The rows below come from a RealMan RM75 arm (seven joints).
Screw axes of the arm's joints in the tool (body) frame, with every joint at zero. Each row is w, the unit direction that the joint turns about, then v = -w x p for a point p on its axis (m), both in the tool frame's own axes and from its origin. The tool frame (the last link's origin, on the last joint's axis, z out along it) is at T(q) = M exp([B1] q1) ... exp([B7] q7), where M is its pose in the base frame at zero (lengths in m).
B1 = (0, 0, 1, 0, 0, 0)
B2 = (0, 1, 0, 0.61, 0, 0)
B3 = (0, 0, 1, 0, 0, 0)
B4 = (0, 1, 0, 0.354, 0, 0)
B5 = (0, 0, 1, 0, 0, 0)
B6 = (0, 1, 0, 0.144, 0, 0)
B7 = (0, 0, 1, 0, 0, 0)
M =
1 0 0 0
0 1 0 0
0 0 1 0.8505
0 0 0 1
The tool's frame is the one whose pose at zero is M.
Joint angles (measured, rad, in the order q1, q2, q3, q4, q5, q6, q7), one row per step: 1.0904, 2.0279, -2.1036, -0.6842, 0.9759, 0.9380, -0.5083; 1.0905, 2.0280, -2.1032, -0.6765, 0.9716, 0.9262, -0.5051; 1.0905, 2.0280, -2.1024, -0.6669, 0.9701, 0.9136, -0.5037; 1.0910, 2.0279, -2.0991, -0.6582, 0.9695, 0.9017, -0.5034; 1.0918, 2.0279, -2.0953, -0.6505, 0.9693, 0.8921, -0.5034; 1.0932, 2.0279, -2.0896, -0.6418, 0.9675, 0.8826, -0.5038; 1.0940, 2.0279, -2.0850, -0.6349, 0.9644, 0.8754, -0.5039; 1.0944, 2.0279, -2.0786, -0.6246, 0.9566, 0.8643, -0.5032; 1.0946, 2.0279, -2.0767, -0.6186, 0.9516, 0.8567, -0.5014; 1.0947, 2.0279, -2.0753, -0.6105, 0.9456, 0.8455, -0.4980; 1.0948, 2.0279, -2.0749, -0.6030, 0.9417, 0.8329, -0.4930; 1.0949, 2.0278, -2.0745, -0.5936, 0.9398, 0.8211, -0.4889; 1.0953, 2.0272, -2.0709, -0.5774, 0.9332, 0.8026, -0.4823; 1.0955, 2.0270, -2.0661, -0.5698, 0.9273, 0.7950, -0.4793; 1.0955, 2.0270, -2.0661, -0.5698, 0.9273, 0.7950, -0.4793
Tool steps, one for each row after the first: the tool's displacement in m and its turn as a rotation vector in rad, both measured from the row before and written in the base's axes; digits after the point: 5 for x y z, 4 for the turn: 0.00138, 0.00203, 0.00047, 0.0120, 0.0006, -0.0002; 0.00168, 0.00207, 0.00050, 0.0117, 0.0019, -0.0017; 0.00095, 0.00221, 0.00063, 0.0115, 0.0043, -0.0015; 0.00066, 0.00192, 0.00059, 0.0097, 0.0041, -0.0018; 0.00063, 0.00230, 0.00088, 0.0108, 0.0037, -0.0015; 0.00078, 0.00184, 0.00082, 0.0088, 0.0015, -0.0009; 0.00174, 0.00280, 0.00139, 0.0140, -0.0002, -0.0004; 0.00117, 0.00160, 0.00072, 0.0088, -0.0009, 0.0003; 0.00164, 0.00207, 0.00087, 0.0122, -0.0008, 0.0000; 0.00130, 0.00196, 0.00065, 0.0129, 0.0016, -0.0009; 0.00184, 0.00184, 0.00075, 0.0122, 0.0013, -0.0032; 0.00324, 0.00353, 0.00191, 0.0216, 0.0005, -0.0050; 0.00148, 0.00189, 0.00123, 0.0109, -0.0001, -0.0025; 0.00000, 0.00000, 0.00000, 0.0000, 0.0000, 0.0000
